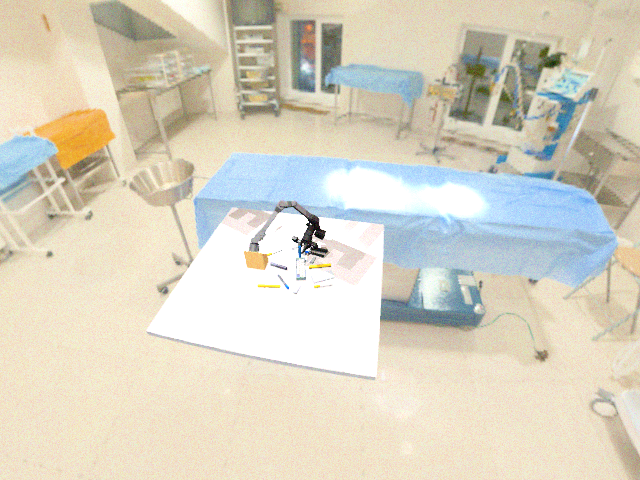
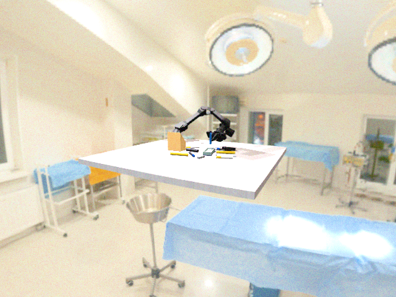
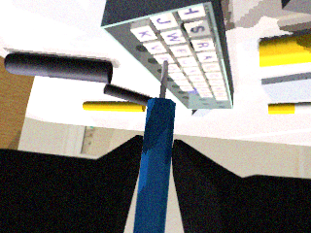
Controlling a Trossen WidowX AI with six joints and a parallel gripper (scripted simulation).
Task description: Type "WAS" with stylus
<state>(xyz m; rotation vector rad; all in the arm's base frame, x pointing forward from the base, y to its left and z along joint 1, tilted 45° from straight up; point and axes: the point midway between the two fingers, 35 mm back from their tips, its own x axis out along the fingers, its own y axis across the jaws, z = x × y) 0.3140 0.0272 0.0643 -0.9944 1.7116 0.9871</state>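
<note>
The E key is 10 cm to the right of my gripper tip and 8 cm below it. From my gripper tip the other things lie so: stylus (1 cm below); stylus tip (5 cm below).
</note>
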